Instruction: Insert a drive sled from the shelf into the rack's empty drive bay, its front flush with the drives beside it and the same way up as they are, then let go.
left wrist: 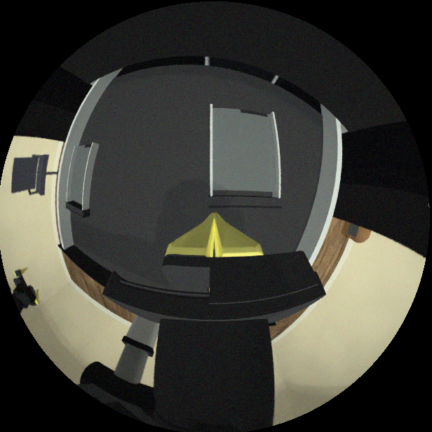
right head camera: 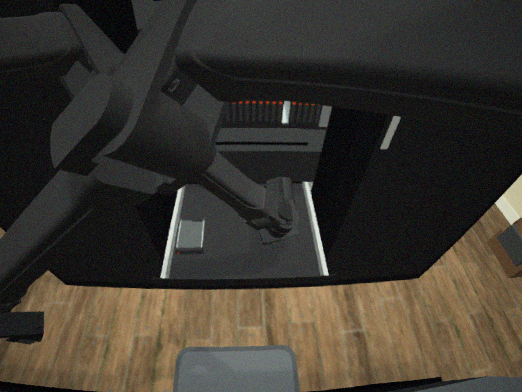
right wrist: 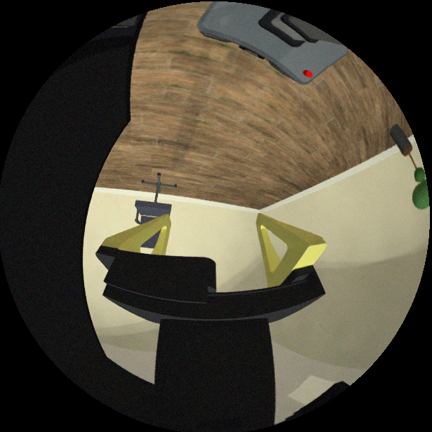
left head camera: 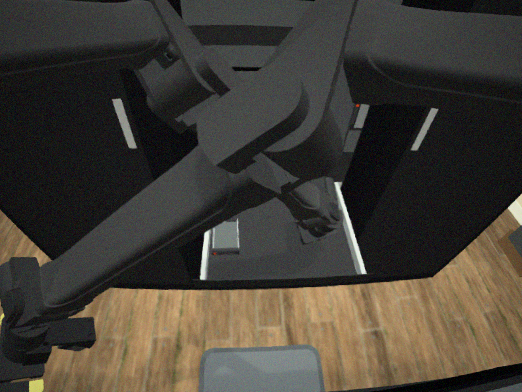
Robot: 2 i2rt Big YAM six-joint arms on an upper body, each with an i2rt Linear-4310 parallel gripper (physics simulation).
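Places are measured from the left arm's base along level axes (x ahead, y left, z up), in centimetres.
Where they show: left gripper, fingertip midpoint: point(right head camera: 270, 234) point(left head camera: 305, 234); right gripper, fingertip midpoint: point(left head camera: 16, 365).
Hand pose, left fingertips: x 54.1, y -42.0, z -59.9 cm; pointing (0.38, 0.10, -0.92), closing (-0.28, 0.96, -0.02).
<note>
After its pixels a point has its place.
A grey drive sled point(left wrist: 243, 150) lies flat on the dark shelf point(left head camera: 270, 262) @[x 45.6, y -30.7, z -61.0 cm] point(right head camera: 235, 262) @[x 45.5, y -31.4, z -61.0 cm] point(left wrist: 145, 115), beyond my left fingertips in the left wrist view. My left gripper point(left wrist: 213, 217) is shut with its yellow tips together and empty, apart from the sled's front edge. A second sled point(left head camera: 226, 235) @[x 54.4, y -18.0, z -60.2 cm] point(right head camera: 190, 235) @[x 54.3, y -17.7, z -60.2 cm] point(left wrist: 81, 175) lies near the shelf's side rail. In the right head view, a row of upright drives point(right head camera: 255, 115) @[x 73.8, y -37.2, z -31.3 cm] with red lights has one bright narrow gap point(right head camera: 286, 113), which looks like the empty bay. My right gripper point(right wrist: 213, 217) is open and empty, outside the rack.
Light rails point(left head camera: 352, 235) @[x 51.8, y -55.6, z -57.7 cm] point(right head camera: 316, 235) @[x 52.1, y -55.3, z -57.9 cm] run along the shelf's sides, between the rack's black side panels point(left head camera: 400, 215) @[x 71.8, y -88.3, z -74.7 cm] point(right head camera: 380, 215) @[x 71.9, y -89.8, z -74.6 cm]. My arms cover much of the rack in the left head view. A grey rounded object point(left head camera: 262, 370) @[x 24.3, y -29.9, z -117.8 cm] point(right head camera: 236, 370) @[x 24.2, y -29.7, z -117.8 cm] stands before the rack.
</note>
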